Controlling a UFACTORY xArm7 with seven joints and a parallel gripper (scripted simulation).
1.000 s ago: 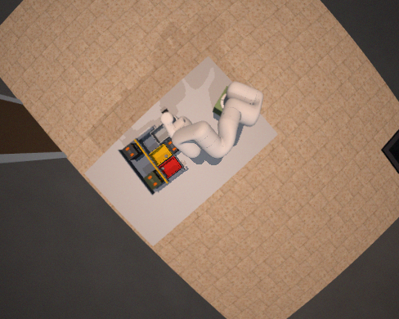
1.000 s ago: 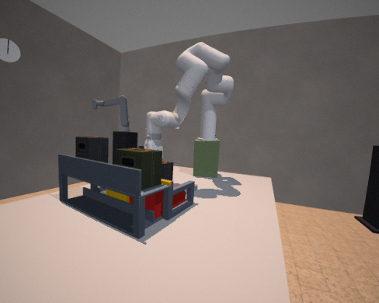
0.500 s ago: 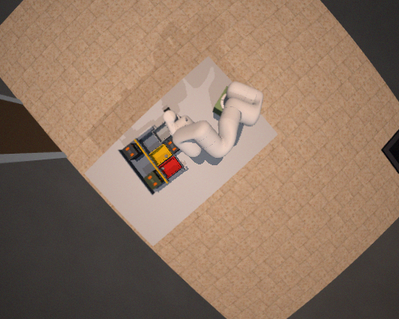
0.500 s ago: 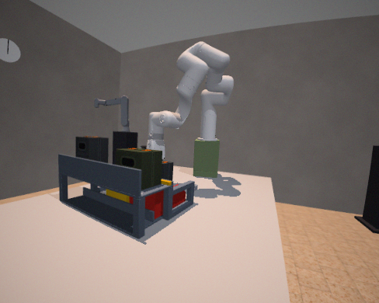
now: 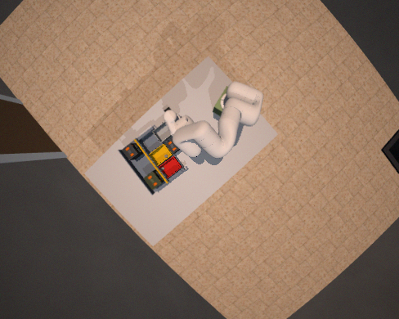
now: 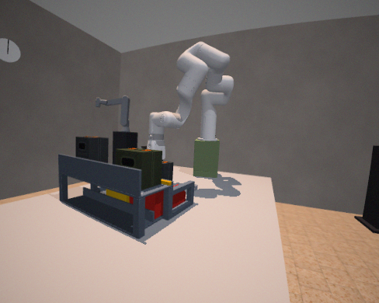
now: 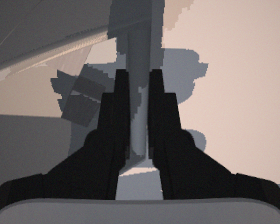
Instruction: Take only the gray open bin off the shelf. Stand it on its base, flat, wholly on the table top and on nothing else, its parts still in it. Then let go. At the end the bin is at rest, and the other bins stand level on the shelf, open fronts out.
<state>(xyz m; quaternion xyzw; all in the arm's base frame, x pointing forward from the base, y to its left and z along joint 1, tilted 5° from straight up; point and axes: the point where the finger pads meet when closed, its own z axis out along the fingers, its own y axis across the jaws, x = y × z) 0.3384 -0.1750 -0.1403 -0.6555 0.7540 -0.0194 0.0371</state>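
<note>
The gray open bin lies 80 mm ahead of my hand, 10 mm to the right of it and 10 mm below it. Also, from my hand: red bin: 270 mm ahead, 190 mm to the left, 20 mm below; yellow bin: 260 mm ahead, 80 mm to the left, 20 mm below.
</note>
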